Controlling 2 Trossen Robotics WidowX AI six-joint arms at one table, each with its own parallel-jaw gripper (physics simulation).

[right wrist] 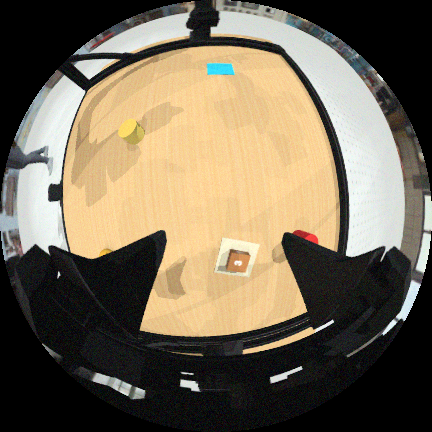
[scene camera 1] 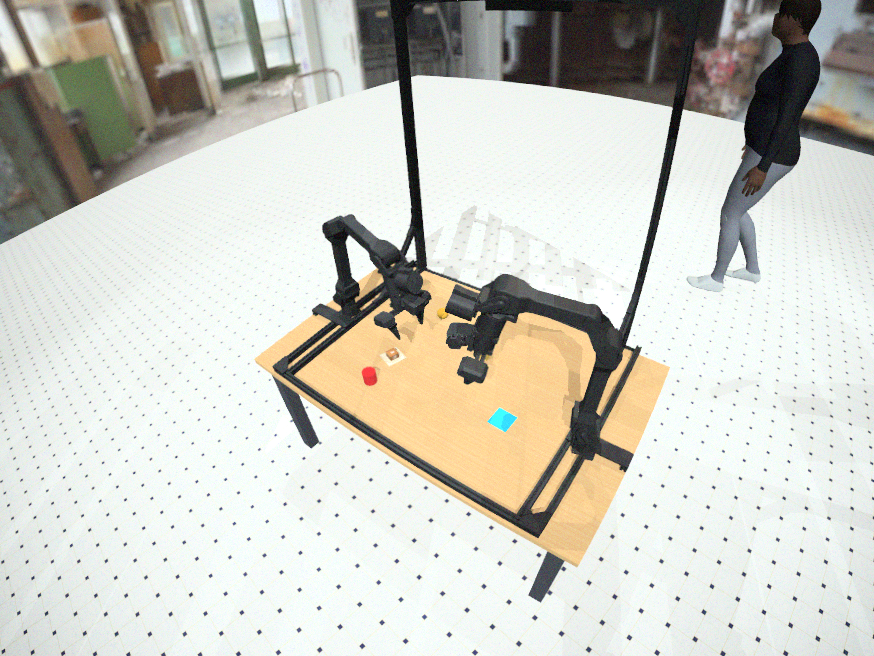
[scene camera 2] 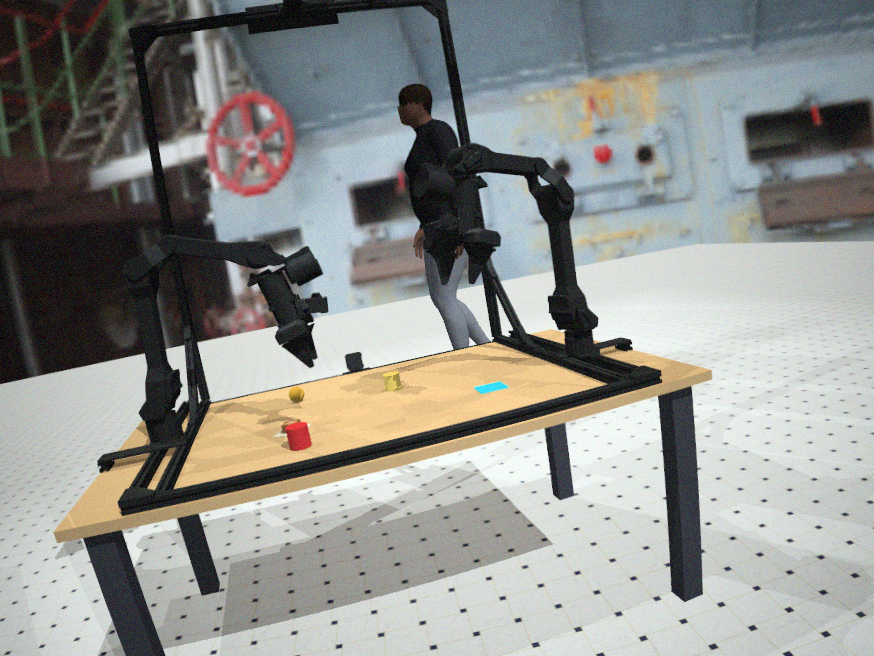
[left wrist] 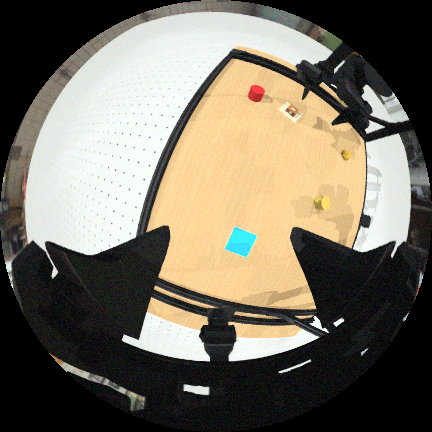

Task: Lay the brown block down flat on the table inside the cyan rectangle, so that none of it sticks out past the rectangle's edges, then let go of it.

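Frame: origin at the left arm's base, x ahead, y left, z up, level; metres.
Seen in the pictures: left gripper, fingertip midpoint: (scene camera 2: 457,284) (left wrist: 233,232); right gripper, fingertip midpoint: (right wrist: 226,237) (scene camera 1: 410,331) (scene camera 2: 314,363) (left wrist: 317,111); left arm's base, link origin: (right wrist: 201,37) (scene camera 1: 583,445) (scene camera 2: 581,353) (left wrist: 217,314); right arm's base, link origin: (right wrist: 213,349) (scene camera 1: 349,311) (scene camera 2: 166,440).
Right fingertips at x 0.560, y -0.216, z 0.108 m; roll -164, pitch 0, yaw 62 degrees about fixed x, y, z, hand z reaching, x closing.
Pixels of each thing's top centre, then the offset from my right fingertips to it. "pt": a spot on its surface instead.
- brown block, top centre: (right wrist: 238,262) (scene camera 2: 290,422) (scene camera 1: 392,352) (left wrist: 292,108) 0.078 m ahead, 0.002 m right, 0.108 m down
- cream square, surface spot: (right wrist: 240,244) pt 0.057 m ahead, 0.014 m left, 0.126 m down
- flat cyan rectangle, surface spot: (scene camera 2: 491,387) (left wrist: 239,241) (right wrist: 220,67) (scene camera 1: 502,420) pt 0.322 m back, 0.167 m left, 0.126 m down
- red cylinder, top centre: (right wrist: 309,246) (scene camera 2: 296,425) (scene camera 1: 368,371) (left wrist: 257,88) 0.107 m ahead, 0.118 m left, 0.085 m down
- orange ball, top centre: (scene camera 2: 294,386) (scene camera 1: 442,309) (left wrist: 349,153) 0.026 m back, 0.232 m right, 0.088 m down
- yellow cylinder, top centre: (right wrist: 126,127) (scene camera 2: 390,373) (left wrist: 325,202) 0.212 m back, 0.072 m right, 0.088 m down
The brown block (scene camera 1: 392,353) (left wrist: 291,110) (right wrist: 238,261) rests on a cream square (right wrist: 240,244) at the left of the table in scene camera 1. A pale mark shows on its top in the right wrist view. The flat cyan rectangle (scene camera 1: 502,419) (scene camera 2: 491,387) (left wrist: 241,242) (right wrist: 220,69) lies toward the table's right side in both scene views, with nothing on it. My right gripper (scene camera 1: 409,330) (scene camera 2: 309,363) (left wrist: 317,111) (right wrist: 226,237) is open and empty above the table near the block. My left gripper (scene camera 2: 459,281) (left wrist: 233,232) is open and empty, high over the table.
A red cylinder (scene camera 1: 369,376) (scene camera 2: 298,436) (left wrist: 256,93) (right wrist: 306,237) stands close to the block. An orange ball (scene camera 1: 442,313) (scene camera 2: 296,394) (left wrist: 346,154) and a yellow cylinder (scene camera 2: 391,381) (left wrist: 322,202) (right wrist: 131,131) are farther back in scene camera 2. Black rails border the table.
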